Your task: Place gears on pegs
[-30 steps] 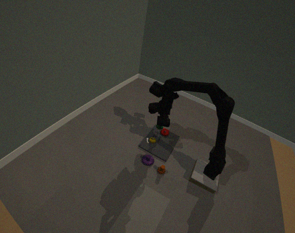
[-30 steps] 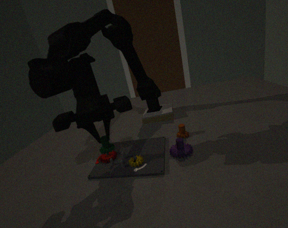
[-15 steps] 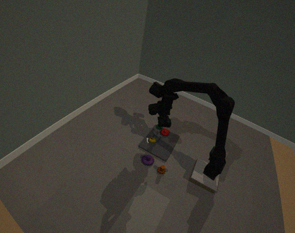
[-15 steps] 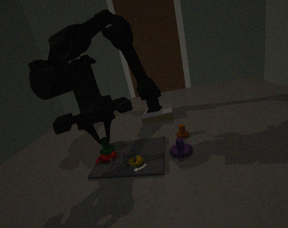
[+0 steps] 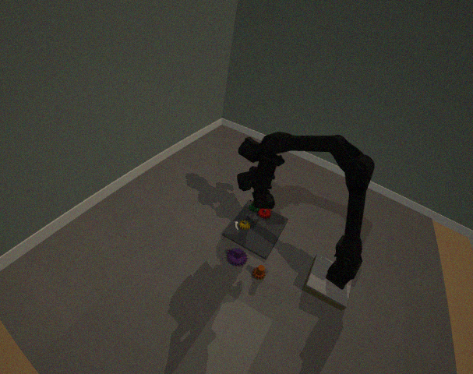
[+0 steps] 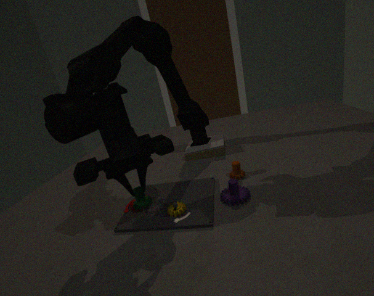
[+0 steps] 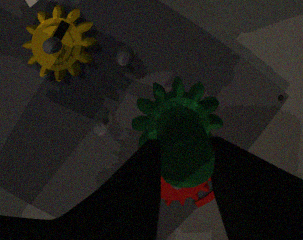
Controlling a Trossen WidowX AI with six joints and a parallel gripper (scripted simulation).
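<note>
Now: the red gear 5 cm below my gripper tip, 3 cm to the right of it and 3 cm behind it. From my gripper tip the other things lie so: yellow gear: 7 cm to the left, 5 cm below, 1 cm behind; then grey board: 6 cm below, 5 cm behind, 4 cm to the left; then green gear: 1 cm below.
</note>
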